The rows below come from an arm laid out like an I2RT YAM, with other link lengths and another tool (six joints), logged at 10 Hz.
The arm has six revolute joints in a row. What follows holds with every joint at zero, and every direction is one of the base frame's. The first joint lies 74.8 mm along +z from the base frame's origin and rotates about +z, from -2.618 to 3.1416 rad. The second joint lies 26.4 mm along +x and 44.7 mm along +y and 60.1 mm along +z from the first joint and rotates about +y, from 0 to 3.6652 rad. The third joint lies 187.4 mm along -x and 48.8 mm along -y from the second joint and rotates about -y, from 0 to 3.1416 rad. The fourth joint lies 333.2 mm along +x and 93.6 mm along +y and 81.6 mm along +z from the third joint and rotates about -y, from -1.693 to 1.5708 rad. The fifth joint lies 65.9 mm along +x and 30.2 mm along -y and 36 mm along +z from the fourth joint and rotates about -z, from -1.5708 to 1.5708 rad. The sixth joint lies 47.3 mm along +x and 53.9 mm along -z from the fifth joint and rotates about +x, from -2.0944 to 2.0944 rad. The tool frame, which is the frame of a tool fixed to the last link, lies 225 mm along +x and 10 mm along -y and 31 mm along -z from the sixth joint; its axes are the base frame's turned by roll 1.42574, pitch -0.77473 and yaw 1.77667 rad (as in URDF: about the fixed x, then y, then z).
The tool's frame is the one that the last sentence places.
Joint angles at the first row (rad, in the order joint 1, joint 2, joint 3, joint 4, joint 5, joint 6):
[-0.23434 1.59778 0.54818 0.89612 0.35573 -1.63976]
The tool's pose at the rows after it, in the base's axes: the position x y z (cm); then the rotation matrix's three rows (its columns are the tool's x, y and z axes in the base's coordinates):
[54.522, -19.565, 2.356], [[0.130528, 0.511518, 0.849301], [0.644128, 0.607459, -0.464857], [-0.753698, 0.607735, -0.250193]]
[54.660, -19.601, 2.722], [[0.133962, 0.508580, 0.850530], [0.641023, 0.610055, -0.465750], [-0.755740, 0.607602, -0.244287]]
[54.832, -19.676, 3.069], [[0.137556, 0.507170, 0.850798], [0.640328, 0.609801, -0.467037], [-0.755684, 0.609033, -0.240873]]
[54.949, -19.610, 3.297], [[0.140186, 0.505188, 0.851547], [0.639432, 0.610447, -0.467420], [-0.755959, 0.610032, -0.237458]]
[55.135, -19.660, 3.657], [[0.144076, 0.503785, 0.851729], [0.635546, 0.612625, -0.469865], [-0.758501, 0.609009, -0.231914]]
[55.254, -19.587, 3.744], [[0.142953, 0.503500, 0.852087], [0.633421, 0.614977, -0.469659], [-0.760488, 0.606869, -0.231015]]
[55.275, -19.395, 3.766], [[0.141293, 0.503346, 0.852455], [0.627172, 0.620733, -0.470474], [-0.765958, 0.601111, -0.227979]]
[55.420, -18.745, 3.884], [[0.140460, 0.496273, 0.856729], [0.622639, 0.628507, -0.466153], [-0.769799, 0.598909, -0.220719]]
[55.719, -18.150, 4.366], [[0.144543, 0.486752, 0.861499], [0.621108, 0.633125, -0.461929], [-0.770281, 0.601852, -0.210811]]
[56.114, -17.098, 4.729], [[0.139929, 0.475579, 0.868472], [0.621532, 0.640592, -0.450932], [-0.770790, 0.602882, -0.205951]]
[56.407, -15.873, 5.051], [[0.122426, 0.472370, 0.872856], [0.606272, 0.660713, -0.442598], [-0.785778, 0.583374, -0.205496]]
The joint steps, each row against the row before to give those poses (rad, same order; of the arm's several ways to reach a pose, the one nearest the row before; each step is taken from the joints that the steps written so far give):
[0.00029 0.00178 0.00515 0.00299 0.00017 -0.00429]
[0.00000 -0.00255 0.00384 0.00021 0.00027 -0.00313]
[-0.00004 -0.00302 0.00678 -0.00623 0.00124 0.00037]
[0.00283 -0.00079 0.00394 -0.00119 0.00297 0.00006]
[0.00115 0.00202 0.00843 -0.00026 0.00316 -0.00370]
[0.00231 0.00303 0.00468 -0.00046 0.00163 -0.00307]
[0.00515 0.00557 0.00042 0.00903 0.00485 -0.00849]
[0.01496 0.00659 0.00040 0.01416 0.00868 -0.00543]
[0.01491 -0.00025 0.00612 0.00392 0.00928 0.00000]
[0.02315 -0.00273 0.00542 -0.00325 0.01004 0.00000]
[0.02702 -0.00503 0.00150 -0.00425 0.01447 -0.02416]

